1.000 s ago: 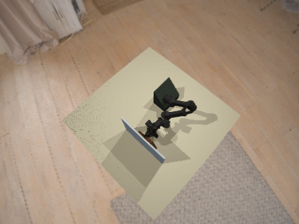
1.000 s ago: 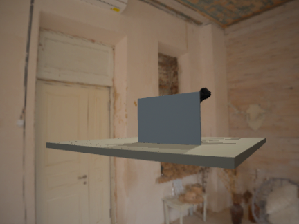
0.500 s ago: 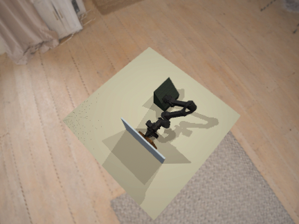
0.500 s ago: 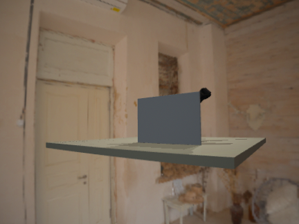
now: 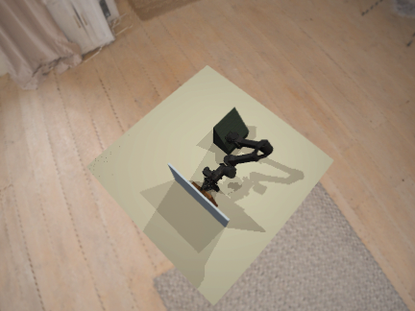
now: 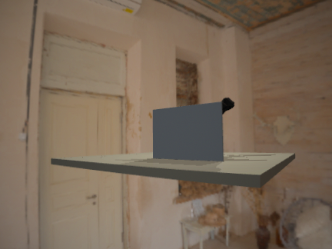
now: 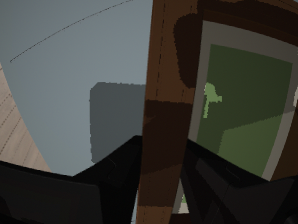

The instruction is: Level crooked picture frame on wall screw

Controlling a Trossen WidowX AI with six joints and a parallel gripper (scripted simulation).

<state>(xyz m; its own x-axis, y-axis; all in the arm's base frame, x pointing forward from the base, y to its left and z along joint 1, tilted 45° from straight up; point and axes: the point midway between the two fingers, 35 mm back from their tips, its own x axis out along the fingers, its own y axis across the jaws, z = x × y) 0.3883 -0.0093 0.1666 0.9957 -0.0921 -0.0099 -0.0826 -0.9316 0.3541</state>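
My gripper tip is 10 mm short of the picture frame, 20 mm to the right of it and 50 mm above it. Round my gripper tip: grey-blue wall panel (20 mm ahead, 70 mm below).
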